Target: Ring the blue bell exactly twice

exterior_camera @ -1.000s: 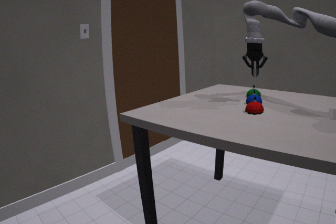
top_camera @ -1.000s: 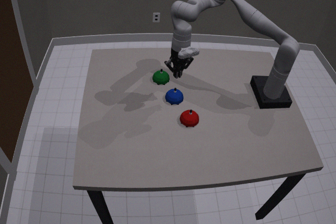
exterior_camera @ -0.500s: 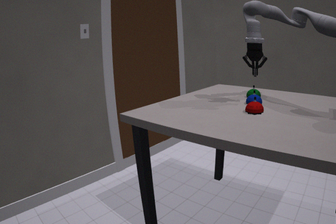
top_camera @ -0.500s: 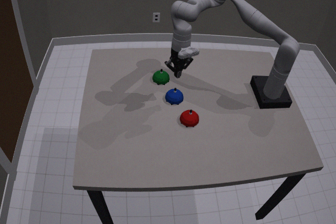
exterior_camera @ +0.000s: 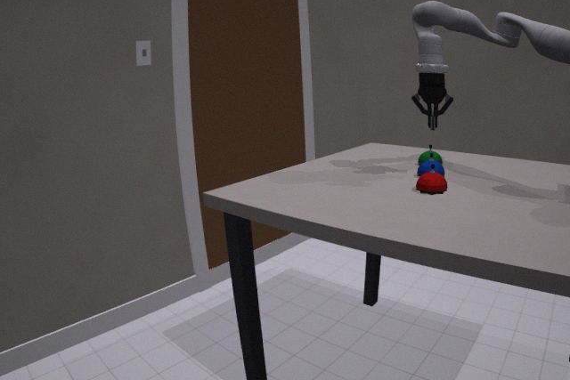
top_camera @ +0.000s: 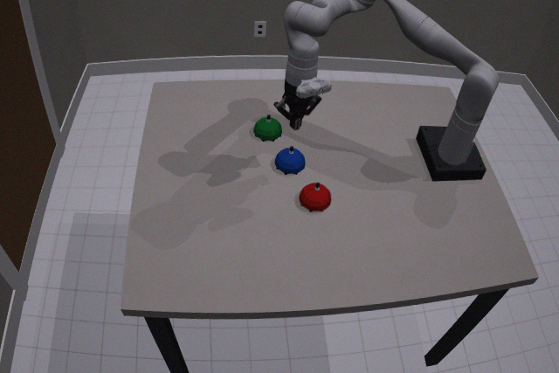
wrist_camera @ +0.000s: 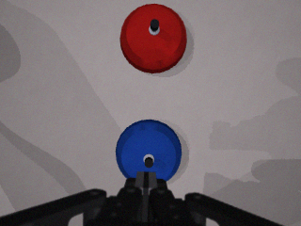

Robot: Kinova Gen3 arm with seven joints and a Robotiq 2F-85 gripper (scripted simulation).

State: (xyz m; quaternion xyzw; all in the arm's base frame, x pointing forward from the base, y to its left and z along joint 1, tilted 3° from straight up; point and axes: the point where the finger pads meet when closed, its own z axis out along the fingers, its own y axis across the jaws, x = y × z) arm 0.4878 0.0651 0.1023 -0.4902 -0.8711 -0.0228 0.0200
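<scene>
The blue bell lies 110 mm below my hand. Also, from my hand: red bell: 70 mm behind, 120 mm to the left, 110 mm below; green bell: 80 mm ahead, 120 mm to the right, 110 mm below.
</scene>
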